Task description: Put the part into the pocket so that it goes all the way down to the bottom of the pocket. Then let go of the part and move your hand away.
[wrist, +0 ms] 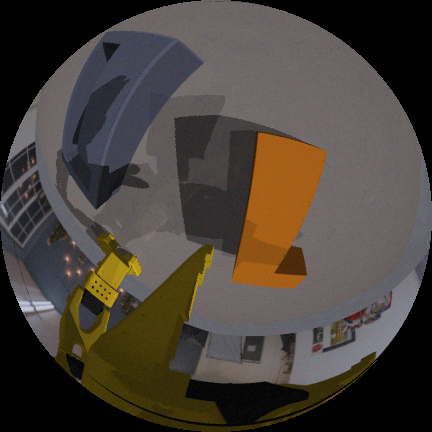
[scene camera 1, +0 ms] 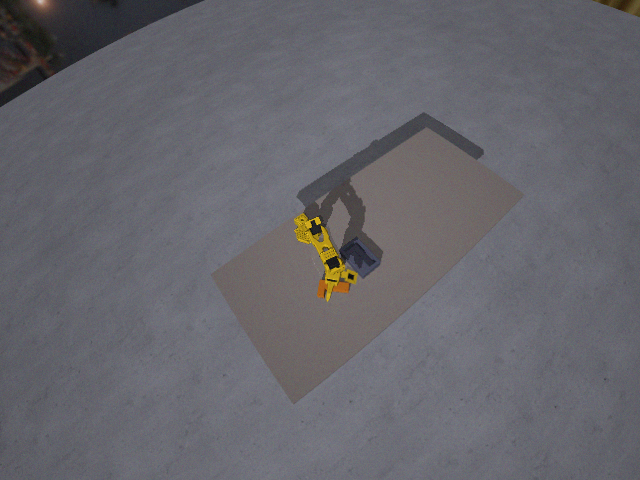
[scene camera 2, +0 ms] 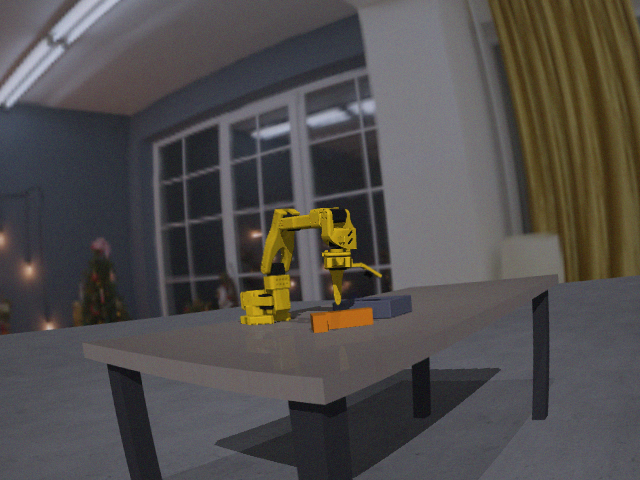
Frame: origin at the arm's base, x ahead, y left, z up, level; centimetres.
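Seen in the pictures: hand, tool point: (wrist: 212,254) (scene camera 1: 334,276) (scene camera 2: 338,302); arm's base, link origin: (wrist: 121,249) (scene camera 2: 273,321).
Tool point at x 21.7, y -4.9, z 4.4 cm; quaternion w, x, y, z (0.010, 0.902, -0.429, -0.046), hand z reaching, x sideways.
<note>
Pixels of each thing's top centre, then the offset from my tool point to it. Level surfaces: height alone.
- orange L-shaped part, top centre: (wrist: 290,245) (scene camera 2: 342,311) (scene camera 1: 333,288) dz -1.4, dx +3.0, dy -3.1 cm
- blue-grey block with the pocket, top centre: (wrist: 80,118) (scene camera 2: 371,298) (scene camera 1: 359,255) dz -0.8, dx -0.7, dy +12.9 cm
- table, surface height: dz -4.4 cm
The orange L-shaped part (scene camera 1: 342,287) (scene camera 2: 351,318) (wrist: 282,190) lies on the table, outside the pocket. In the wrist view its long bar runs up and down, with the short foot at its lower right. The blue-grey block with the pocket (scene camera 1: 371,267) (scene camera 2: 392,305) (wrist: 150,85) stands on the table at the upper left in the wrist view, apart from the part. My gripper (scene camera 1: 340,288) (scene camera 2: 359,289) (wrist: 292,301) is wide open and empty. The fixed jaw points down near the part, its tip left of the bar's lower end in the wrist view. The moving jaw is swung far out. The pocket floor is partly shadowed.
The table (scene camera 1: 294,356) (scene camera 2: 206,356) carries the arm, part and block. The yellow arm base (scene camera 1: 301,229) (scene camera 2: 264,304) stands near one long table edge. Shadows of the arm fall across the table and over the block.
</note>
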